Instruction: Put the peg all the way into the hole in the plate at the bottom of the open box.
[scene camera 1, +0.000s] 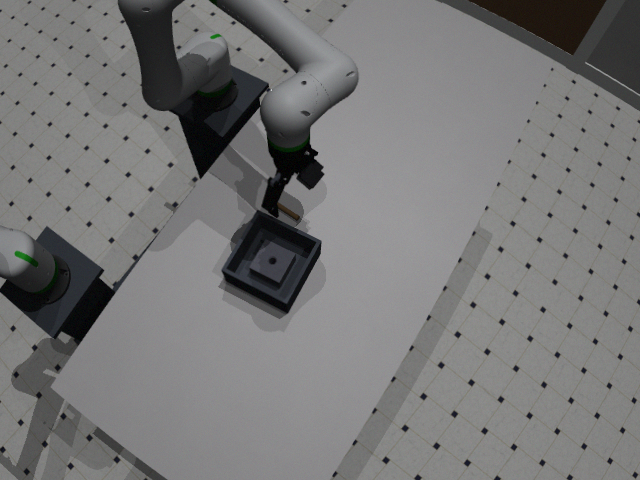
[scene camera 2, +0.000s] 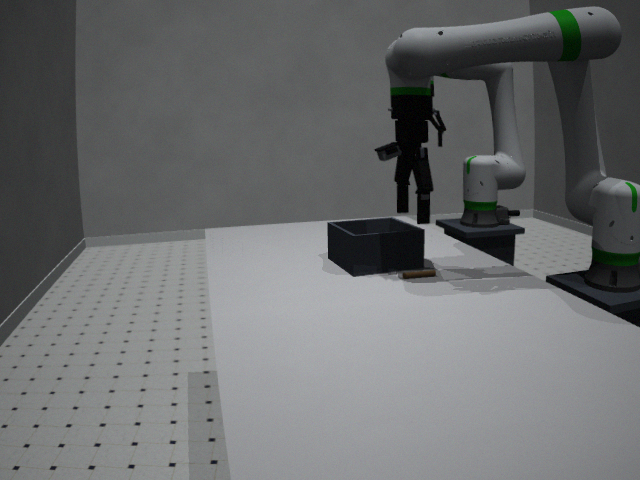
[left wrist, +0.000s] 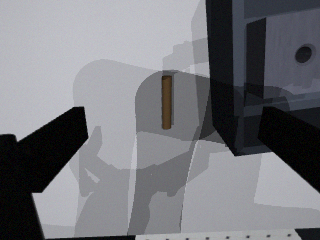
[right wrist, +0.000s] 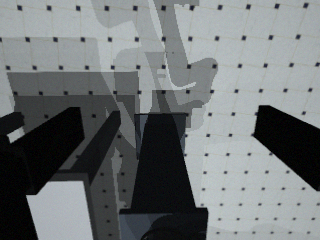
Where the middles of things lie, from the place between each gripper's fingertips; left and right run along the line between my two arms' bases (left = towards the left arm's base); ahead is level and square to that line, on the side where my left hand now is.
I see the grey plate (scene camera 1: 272, 263) 150 mm to the right of my left hand (scene camera 2: 412, 217), 110 mm below it and 50 mm ahead of it. The rest, counted from my left hand: dark box (scene camera 2: 359, 247): 150 mm to the right, 130 mm below, 50 mm ahead.
Right now the grey plate is 480 mm ahead of my right hand, 930 mm to the left of it and 220 mm below it. Also, from my right hand: dark box: 480 mm ahead, 930 mm to the left, 240 mm below.
